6 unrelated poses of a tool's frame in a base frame.
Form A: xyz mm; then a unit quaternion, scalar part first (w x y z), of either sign.
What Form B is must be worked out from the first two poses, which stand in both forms.
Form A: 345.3 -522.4 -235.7 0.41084 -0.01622 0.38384 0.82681
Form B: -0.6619 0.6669 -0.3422 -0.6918 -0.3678 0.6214 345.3 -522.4 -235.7
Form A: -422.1 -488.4 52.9 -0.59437 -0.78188 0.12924 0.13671
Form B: 0.9292 -0.3646 -0.0601 -0.0396 -0.2600 0.9648 -422.1 -488.4 52.9
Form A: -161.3 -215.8 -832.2 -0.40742 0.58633 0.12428 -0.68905
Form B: 0.0195 0.7072 -0.7067 -0.4157 -0.6371 -0.6490 -161.3 -215.8 -832.2
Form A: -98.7 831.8 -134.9 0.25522 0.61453 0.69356 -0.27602
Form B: -0.1144 0.7115 -0.6933 0.9933 0.0923 -0.0692 -98.7 831.8 -134.9
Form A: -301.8 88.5 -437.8 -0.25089 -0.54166 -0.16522 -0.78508
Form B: -0.2873 0.5729 0.7676 -0.2150 -0.8195 0.5312 -301.8 88.5 -437.8
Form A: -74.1 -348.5 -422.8 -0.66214 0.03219 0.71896 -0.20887
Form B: -0.1211 0.3229 0.9387 -0.2303 0.9107 -0.3430 -74.1 -348.5 -422.8
